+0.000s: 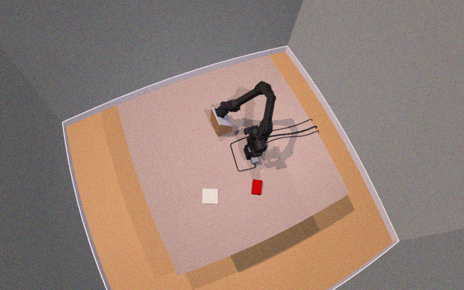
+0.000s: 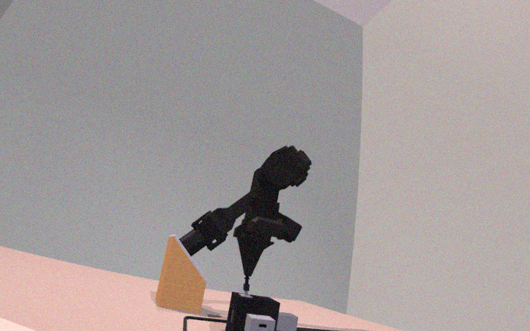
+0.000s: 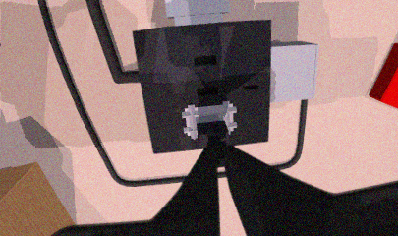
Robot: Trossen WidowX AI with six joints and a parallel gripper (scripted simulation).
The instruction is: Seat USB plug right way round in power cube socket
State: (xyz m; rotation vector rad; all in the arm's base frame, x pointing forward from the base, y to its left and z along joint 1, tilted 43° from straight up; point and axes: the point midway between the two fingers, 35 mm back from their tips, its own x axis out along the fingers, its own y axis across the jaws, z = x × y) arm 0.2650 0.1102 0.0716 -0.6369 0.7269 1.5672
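My gripper tip is now 20 mm above the USB plug. Round my gripper tip: red block (230 mm ahead, 20 mm to the right, 100 mm below); USB socket (40 mm below); white block (210 mm ahead, 320 mm to the right, 110 mm below).
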